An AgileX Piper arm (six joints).
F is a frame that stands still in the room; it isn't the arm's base.
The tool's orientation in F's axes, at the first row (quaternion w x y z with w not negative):
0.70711 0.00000 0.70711 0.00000
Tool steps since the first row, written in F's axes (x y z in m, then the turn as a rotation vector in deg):
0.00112 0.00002 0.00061 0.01 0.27 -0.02
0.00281 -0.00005 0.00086 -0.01 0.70 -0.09
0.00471 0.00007 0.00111 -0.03 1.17 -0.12
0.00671 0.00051 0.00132 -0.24 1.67 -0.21
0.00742 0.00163 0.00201 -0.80 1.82 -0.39
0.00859 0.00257 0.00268 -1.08 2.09 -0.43
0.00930 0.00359 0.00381 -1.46 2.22 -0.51
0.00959 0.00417 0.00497 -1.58 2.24 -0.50
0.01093 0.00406 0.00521 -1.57 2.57 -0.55
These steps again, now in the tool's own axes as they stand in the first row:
-0.00061 0.00002 0.00112 0.02 0.27 0.01
-0.00086 -0.00005 0.00281 0.09 0.70 -0.01
-0.00111 0.00007 0.00471 0.12 1.17 -0.03
-0.00132 0.00051 0.00671 0.21 1.67 -0.24
-0.00201 0.00163 0.00742 0.39 1.82 -0.80
-0.00268 0.00257 0.00859 0.43 2.09 -1.08
-0.00381 0.00359 0.00930 0.51 2.22 -1.46
-0.00497 0.00417 0.00959 0.50 2.24 -1.58
-0.00521 0.00406 0.01093 0.55 2.57 -1.57

